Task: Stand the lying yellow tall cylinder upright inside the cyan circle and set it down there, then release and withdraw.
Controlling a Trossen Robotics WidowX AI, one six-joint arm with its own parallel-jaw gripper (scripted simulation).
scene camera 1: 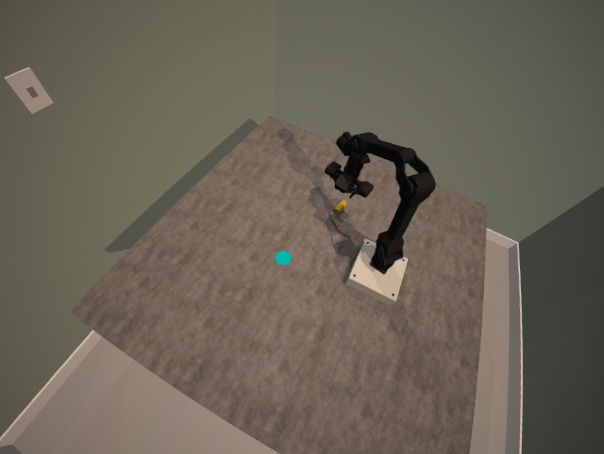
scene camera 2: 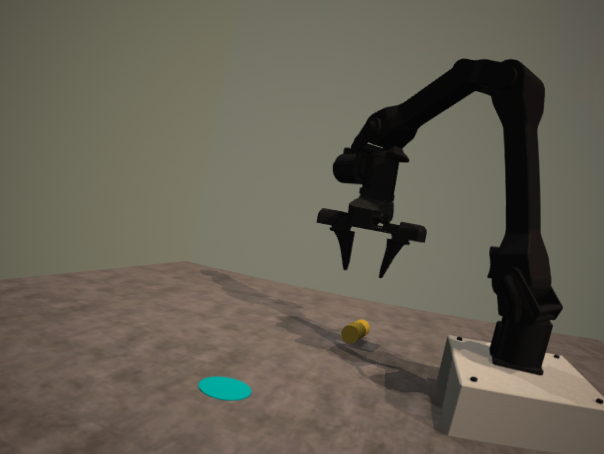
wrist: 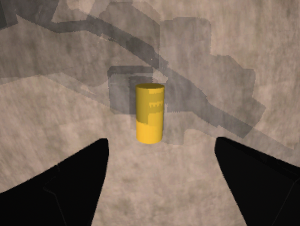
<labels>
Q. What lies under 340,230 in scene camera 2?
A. The gripper.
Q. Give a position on a yellow cylinder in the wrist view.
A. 149,96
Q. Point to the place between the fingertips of the gripper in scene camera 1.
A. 343,193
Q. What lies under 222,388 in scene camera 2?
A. A cyan circle.
</labels>
